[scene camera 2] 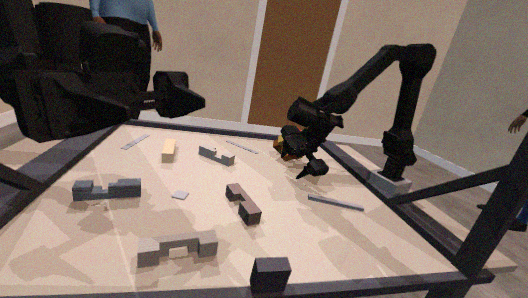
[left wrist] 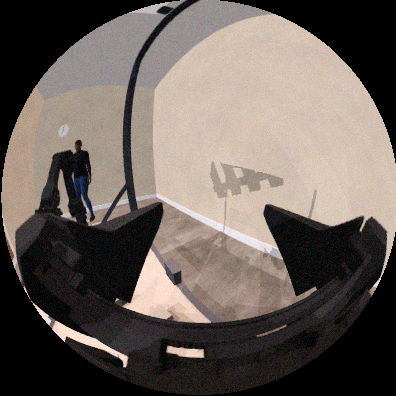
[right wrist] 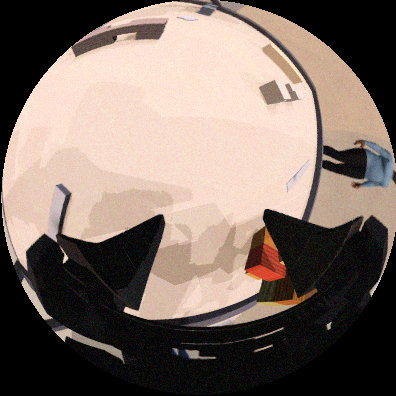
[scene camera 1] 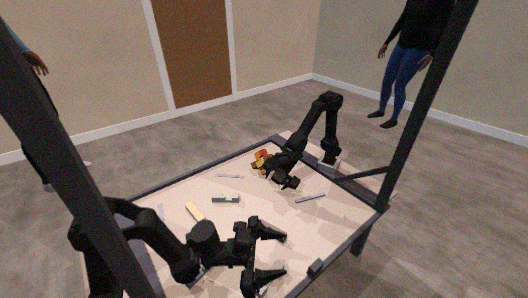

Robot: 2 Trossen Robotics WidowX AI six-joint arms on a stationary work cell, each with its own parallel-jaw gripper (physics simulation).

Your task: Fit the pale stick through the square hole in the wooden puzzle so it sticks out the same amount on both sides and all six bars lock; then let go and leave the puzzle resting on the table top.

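Frame: origin at the left arm's base, x up, y right, z ahead, level; centimetres.
Where they show: left gripper, between the fingertips: [scene camera 2: 172, 107] [left wrist: 215, 208] [scene camera 1: 286, 252]; right gripper, between the fingertips: [scene camera 2: 289, 167] [right wrist: 214, 216] [scene camera 1: 273, 183]; right arm's base, origin of its link: [scene camera 2: 390, 176] [scene camera 1: 329, 160].
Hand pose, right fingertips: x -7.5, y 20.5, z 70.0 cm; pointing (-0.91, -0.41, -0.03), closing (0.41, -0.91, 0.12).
Things, the pixels of their top centre, and the offset from my right fingertips.
- pale stick, centre of its top: [scene camera 2: 169, 145] [right wrist: 288, 61] [scene camera 1: 194, 210] dz -27.7, dx +0.7, dy -26.1 cm
- small grey notched piece, centre of its top: [right wrist: 292, 90] [scene camera 2: 216, 150] [scene camera 1: 225, 195] dz -15.5, dx +0.7, dy -18.1 cm
- brown notched piece, centre of its top: [scene camera 2: 243, 196] [scene camera 1: 271, 228] dz -24.9, dx +0.7, dy +7.2 cm
- flat tile, centre of its top: [scene camera 2: 180, 194] dz -34.5, dx -2.0, dy -3.7 cm
- dark block, centre of its top: [scene camera 2: 273, 262] [left wrist: 170, 265] [scene camera 1: 316, 263] dz -34.7, dx +3.4, dy +25.8 cm
The wooden puzzle [scene camera 1: 259, 164] [scene camera 2: 278, 144] [right wrist: 267, 264], of red, orange and yellow bars, is near the table's far corner. My right gripper partly hides it in both scene views; its square hole cannot be made out. The pale stick [scene camera 1: 194, 211] [scene camera 2: 169, 150] [right wrist: 283, 63] lies apart from it on the table. My right gripper [scene camera 1: 278, 183] [scene camera 2: 295, 165] [right wrist: 214, 216] is open and empty, low beside the puzzle; in its wrist view one finger overlaps the puzzle. My left gripper [scene camera 1: 285, 255] [scene camera 2: 167, 110] [left wrist: 215, 208] is open and empty, high above the table and far from both.
A small grey notched piece [scene camera 1: 226, 199] [scene camera 2: 216, 156] [right wrist: 271, 93] lies between stick and puzzle. A brown notched piece [scene camera 2: 245, 205], larger grey ones [scene camera 2: 125, 188] [scene camera 2: 207, 244], a flat tile [scene camera 2: 180, 195] and thin strips [scene camera 1: 310, 198] [scene camera 2: 242, 147] lie about. A dark block [scene camera 2: 270, 274] stands at the edge.
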